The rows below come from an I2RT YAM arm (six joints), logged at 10 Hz.
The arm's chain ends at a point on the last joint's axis. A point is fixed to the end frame.
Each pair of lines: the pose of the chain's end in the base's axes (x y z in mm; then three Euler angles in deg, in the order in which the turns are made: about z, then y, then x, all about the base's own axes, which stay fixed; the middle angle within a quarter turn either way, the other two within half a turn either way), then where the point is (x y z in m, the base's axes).
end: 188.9 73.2 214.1 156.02 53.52 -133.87
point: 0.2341 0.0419 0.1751
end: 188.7 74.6 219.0 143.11 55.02 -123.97
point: 0.2400 0.0459 0.1860
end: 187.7 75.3 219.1 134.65 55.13 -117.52
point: 0.2425 0.0486 0.1902
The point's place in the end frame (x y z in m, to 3 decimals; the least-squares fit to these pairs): -0.001 -0.055 0.039
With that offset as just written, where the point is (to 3 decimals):
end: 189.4 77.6 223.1 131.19 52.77 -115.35
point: 0.246 0.053 0.195
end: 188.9 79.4 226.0 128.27 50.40 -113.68
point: 0.247 0.058 0.199
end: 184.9 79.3 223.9 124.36 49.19 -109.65
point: 0.244 0.060 0.199
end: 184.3 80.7 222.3 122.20 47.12 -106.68
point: 0.245 0.065 0.197
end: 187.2 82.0 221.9 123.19 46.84 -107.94
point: 0.248 0.066 0.196
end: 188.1 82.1 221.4 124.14 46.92 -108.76
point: 0.248 0.066 0.195
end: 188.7 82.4 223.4 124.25 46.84 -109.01
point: 0.249 0.066 0.197
